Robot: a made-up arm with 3 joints. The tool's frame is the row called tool. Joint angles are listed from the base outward. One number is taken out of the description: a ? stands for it. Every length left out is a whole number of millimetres.
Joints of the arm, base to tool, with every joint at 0 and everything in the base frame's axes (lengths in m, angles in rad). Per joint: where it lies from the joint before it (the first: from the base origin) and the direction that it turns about. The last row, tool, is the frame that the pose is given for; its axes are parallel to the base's.
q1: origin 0 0.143 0.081 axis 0 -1 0
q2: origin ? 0 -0.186 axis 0 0 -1
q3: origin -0.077 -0.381 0 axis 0 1 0
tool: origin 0.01 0 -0.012
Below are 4 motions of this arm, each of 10 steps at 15 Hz.
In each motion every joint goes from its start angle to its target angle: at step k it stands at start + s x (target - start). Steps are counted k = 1, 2, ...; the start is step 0. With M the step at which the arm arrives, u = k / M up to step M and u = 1 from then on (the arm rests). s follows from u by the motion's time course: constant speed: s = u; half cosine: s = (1 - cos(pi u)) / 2; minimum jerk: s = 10 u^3 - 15 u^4 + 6 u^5.
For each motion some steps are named. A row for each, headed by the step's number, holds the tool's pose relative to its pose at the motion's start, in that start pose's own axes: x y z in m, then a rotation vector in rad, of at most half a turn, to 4 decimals.
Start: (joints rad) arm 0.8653 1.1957 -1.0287
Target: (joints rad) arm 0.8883 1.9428 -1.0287
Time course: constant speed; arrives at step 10
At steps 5, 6, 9, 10:
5: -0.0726 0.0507 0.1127 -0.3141 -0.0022 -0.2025
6: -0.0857 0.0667 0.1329 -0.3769 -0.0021 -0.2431
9: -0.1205 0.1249 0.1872 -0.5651 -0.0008 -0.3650
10: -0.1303 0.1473 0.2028 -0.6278 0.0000 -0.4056

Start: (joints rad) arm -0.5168 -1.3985 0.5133
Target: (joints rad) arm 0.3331 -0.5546 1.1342
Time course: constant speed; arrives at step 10
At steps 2, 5, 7, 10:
2: -0.0833 -0.0103 0.0258 -0.0465 0.0804 -0.2309
5: -0.1944 0.0099 0.0512 -0.0540 0.1418 -0.5720
7: -0.2526 0.0400 0.0548 -0.0188 0.1401 -0.7843
10: -0.3082 0.0939 0.0390 0.0874 0.0716 -1.0574

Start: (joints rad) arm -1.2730 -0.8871 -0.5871
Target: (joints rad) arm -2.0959 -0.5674 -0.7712
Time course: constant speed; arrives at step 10
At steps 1, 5, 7, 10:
1: -0.0306 0.0150 -0.0054 0.0341 0.0346 -0.0618
5: -0.1414 0.0883 0.0032 0.1463 0.1937 -0.3025
7: -0.1864 0.1292 0.0248 0.1886 0.2857 -0.4164
10: -0.2364 0.1894 0.0761 0.2362 0.4392 -0.5748

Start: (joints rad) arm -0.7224 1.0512 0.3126
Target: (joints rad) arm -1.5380 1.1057 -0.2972
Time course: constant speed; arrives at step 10
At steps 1, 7, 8, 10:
1: -0.0172 -0.0128 0.0248 -0.0666 -0.0207 -0.0250
7: -0.1009 -0.0423 0.1990 -0.4936 -0.1439 -0.0863
8: -0.1107 -0.0389 0.2303 -0.5674 -0.1628 -0.0810
10: -0.1263 -0.0249 0.2932 -0.7149 -0.1978 -0.0567

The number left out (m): 0.025
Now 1 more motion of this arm.
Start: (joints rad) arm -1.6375 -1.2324 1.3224
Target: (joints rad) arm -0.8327 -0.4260 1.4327
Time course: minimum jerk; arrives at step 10
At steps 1, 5, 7, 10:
1: -0.0029 -0.0007 -0.0015 0.0051 -0.0014 -0.0080
5: -0.1402 0.0101 -0.0924 0.3117 -0.1544 -0.4258
7: -0.1817 0.0531 -0.1501 0.5265 -0.3424 -0.6527
10: -0.1838 0.0759 -0.1727 0.6273 -0.4565 -0.7405

